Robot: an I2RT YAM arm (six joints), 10 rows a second.
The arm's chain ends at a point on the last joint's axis. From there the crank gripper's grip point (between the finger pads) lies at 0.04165 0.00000 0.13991 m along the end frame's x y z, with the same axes.
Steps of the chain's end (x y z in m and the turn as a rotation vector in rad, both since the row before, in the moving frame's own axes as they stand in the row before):
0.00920 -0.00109 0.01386 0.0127 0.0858 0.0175
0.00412 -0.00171 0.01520 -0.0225 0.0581 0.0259
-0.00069 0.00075 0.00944 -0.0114 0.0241 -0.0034
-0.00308 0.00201 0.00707 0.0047 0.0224 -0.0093
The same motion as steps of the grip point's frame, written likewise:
0.02104 -0.00201 0.00977 0.0127 0.0858 0.0175
0.01212 0.00259 0.01250 -0.0225 0.0581 0.0259
0.00267 0.00219 0.00839 -0.0114 0.0241 -0.0034
0.00004 0.00095 0.00610 0.0047 0.0224 -0.0093

